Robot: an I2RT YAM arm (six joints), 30 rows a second.
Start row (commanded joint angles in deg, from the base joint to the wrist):
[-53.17, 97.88, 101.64, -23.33, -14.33, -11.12]
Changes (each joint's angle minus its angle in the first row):
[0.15, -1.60, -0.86, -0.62, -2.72, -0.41]
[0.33, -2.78, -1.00, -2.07, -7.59, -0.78]
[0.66, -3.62, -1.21, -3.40, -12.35, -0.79]
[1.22, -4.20, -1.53, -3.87, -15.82, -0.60]
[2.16, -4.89, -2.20, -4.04, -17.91, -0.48]
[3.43, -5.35, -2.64, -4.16, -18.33, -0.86]
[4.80, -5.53, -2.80, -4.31, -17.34, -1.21]
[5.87, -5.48, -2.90, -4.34, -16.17, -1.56]
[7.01, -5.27, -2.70, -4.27, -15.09, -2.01]
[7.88, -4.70, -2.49, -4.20, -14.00, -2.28]
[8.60, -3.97, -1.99, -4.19, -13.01, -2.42]
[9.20, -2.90, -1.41, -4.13, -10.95, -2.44]
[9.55, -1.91, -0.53, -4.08, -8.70, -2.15]
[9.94, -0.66, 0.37, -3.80, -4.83, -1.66]
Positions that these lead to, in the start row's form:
[-53.02, 96.28, 100.78, -23.95, -17.05, -11.53]
[-52.84, 95.10, 100.64, -25.40, -21.92, -11.90]
[-52.51, 94.26, 100.43, -26.73, -26.68, -11.91]
[-51.95, 93.68, 100.11, -27.20, -30.15, -11.72]
[-51.01, 92.99, 99.44, -27.37, -32.24, -11.60]
[-49.74, 92.53, 99.00, -27.49, -32.66, -11.98]
[-48.37, 92.35, 98.84, -27.64, -31.67, -12.33]
[-47.30, 92.40, 98.74, -27.67, -30.50, -12.68]
[-46.16, 92.61, 98.94, -27.60, -29.42, -13.13]
[-45.29, 93.18, 99.15, -27.53, -28.33, -13.40]
[-44.57, 93.91, 99.65, -27.52, -27.34, -13.54]
[-43.97, 94.98, 100.23, -27.46, -25.28, -13.56]
[-43.62, 95.97, 101.11, -27.41, -23.03, -13.27]
[-43.23, 97.22, 102.01, -27.13, -19.16, -12.78]

